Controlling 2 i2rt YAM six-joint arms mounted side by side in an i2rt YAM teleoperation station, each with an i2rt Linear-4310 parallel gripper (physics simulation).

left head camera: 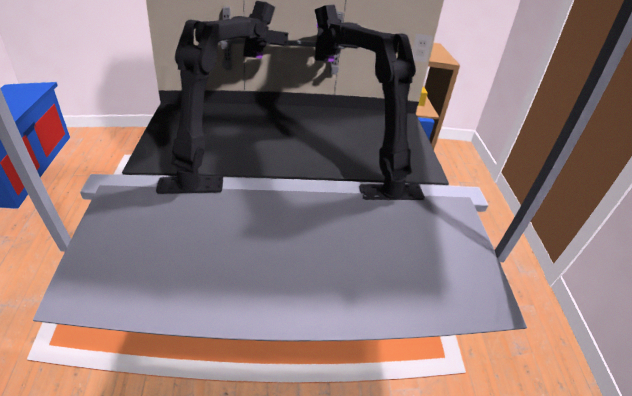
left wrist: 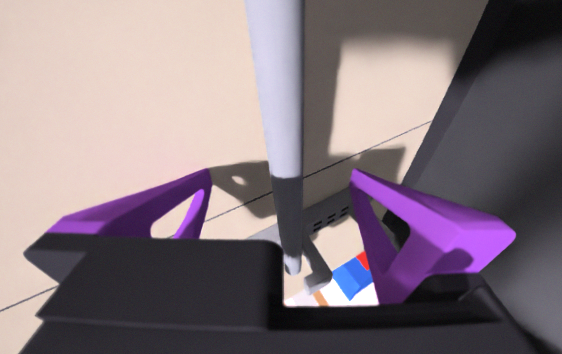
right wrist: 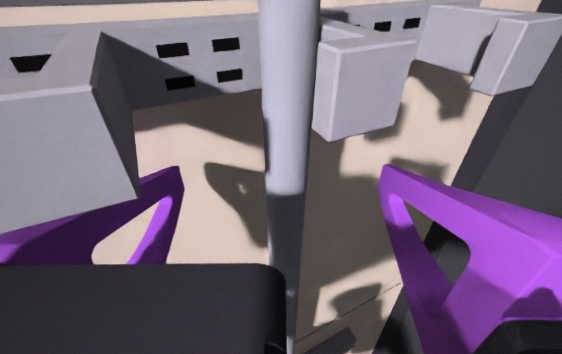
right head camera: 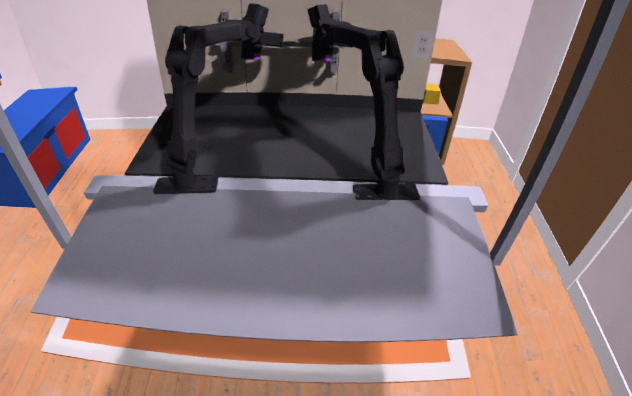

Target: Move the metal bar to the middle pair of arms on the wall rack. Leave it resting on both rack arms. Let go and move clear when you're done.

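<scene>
The metal bar [left head camera: 300, 43] [right head camera: 297, 44] [left wrist: 280, 100] [right wrist: 289, 100] spans between my grippers in front of the wall. In the right wrist view it lies along the left side of the middle rack arm [right wrist: 365, 90], on that arm's upper side; contact is partly hidden. In the left wrist view its far end is beside a hooked rack arm [left wrist: 317, 275]. My left gripper [left wrist: 280, 176] is open, with the bar between its spread fingers, gaps on both sides. My right gripper [right wrist: 280, 176] is open around the bar in the same way.
The rack's perforated right rail [left head camera: 335, 66] [right head camera: 334, 64] [right wrist: 200, 65] and left rail [left head camera: 227, 57] [right head camera: 228, 59] [left wrist: 332, 212] are on the wall. Another rack arm [right wrist: 50, 150] is close over my right gripper's left finger; a third [right wrist: 515, 55] is at the upper right. A dark mat [left head camera: 320, 150] lies below.
</scene>
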